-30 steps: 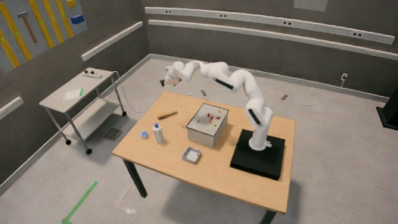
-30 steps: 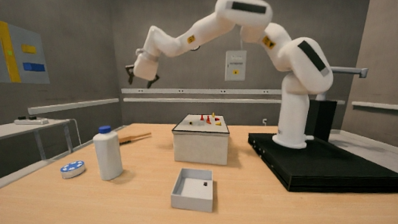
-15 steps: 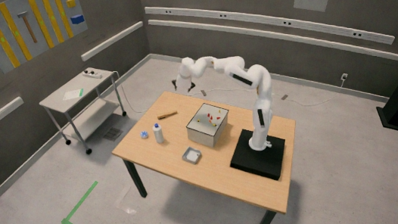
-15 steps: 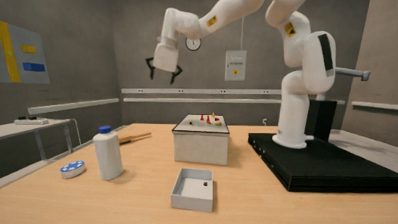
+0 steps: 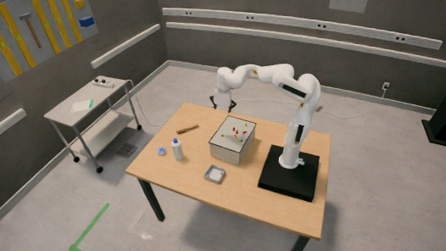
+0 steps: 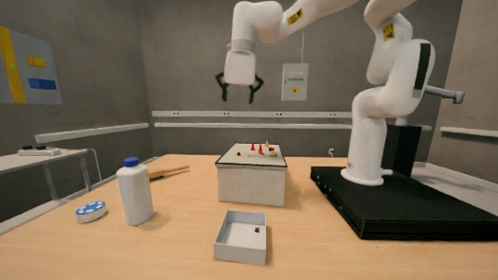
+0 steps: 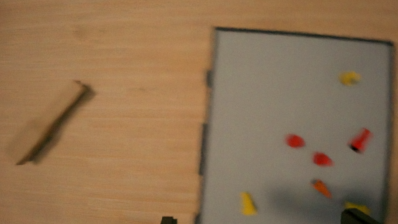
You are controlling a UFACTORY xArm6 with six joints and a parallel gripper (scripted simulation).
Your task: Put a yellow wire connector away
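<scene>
The yellow wire connector lies 19 cm below my hand, 12 cm to the right of it and 12 cm behind it. Round my hand: tool case 23 cm below, 6 cm behind, 2 cm to the right; white bottle 25 cm below, 25 cm ahead, 20 cm to the left.
</scene>
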